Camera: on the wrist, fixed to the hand. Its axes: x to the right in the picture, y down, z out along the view.
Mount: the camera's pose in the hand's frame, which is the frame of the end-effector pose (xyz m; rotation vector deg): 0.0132 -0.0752 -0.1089 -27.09 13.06 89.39
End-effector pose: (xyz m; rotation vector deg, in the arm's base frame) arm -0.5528 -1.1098 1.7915 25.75 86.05 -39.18
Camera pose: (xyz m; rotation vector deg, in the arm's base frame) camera -0.6848 -1.0953 1.7843 64.00 58.12 53.85
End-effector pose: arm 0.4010 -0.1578 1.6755 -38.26 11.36 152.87
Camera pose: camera 0.4663 -0.1090 1.5704 33.27 -4.34 -102.70
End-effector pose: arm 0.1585 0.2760 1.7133 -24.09 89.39 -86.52
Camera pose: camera 0.0422 0.3183 1.7619 38.08 94.62 1.60
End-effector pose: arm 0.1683 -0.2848 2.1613 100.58 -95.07 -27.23
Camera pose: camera 0.2979 -0.2763 2.1900 -4.89 -111.74 5.72
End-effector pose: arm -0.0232 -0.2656 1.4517 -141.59 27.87 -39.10
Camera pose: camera -0.0583 -0.2542 1.5795 -86.92 138.30 -7.23
